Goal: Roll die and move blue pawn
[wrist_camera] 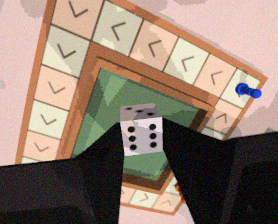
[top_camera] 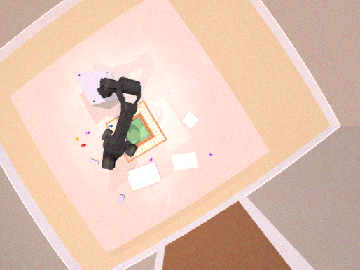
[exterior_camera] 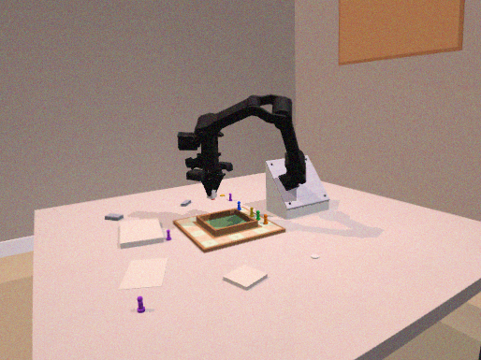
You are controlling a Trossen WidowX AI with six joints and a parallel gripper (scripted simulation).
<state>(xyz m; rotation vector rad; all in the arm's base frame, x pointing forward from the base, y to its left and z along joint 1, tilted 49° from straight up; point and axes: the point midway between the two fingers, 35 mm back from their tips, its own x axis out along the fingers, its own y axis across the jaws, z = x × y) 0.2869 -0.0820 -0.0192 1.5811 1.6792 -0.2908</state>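
Right now the blue pawn is 140 mm behind my gripper tip, 50 mm to the right of it and 80 mm below it. Round my gripper tip: white die (right at my gripper tip); then yellow pawn (140 mm behind, 40 mm to the left, 80 mm below); then green tray (20 mm behind, 50 mm to the left, 100 mm below).
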